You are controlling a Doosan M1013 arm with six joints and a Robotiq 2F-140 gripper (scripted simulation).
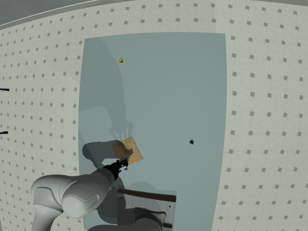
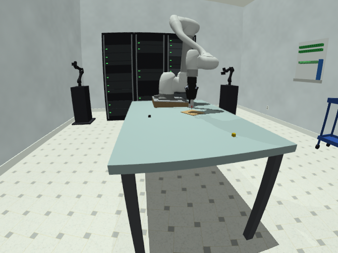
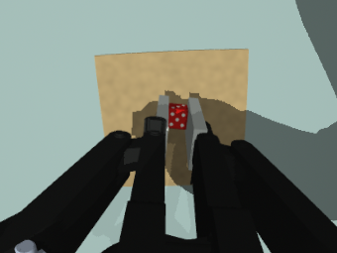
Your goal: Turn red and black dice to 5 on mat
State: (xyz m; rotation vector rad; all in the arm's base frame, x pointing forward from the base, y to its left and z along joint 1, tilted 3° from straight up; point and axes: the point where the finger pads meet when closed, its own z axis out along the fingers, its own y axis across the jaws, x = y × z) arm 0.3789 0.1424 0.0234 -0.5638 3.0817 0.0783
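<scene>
Now: the tan mat 7 cm below my hand, 2 cm ahead of it and 1 cm to the left of it. Round my hand: black die (34 cm to the right, 11 cm ahead, 6 cm below); yellow die (54 cm ahead, 6 cm to the left, 6 cm below); red die (3 cm below).
</scene>
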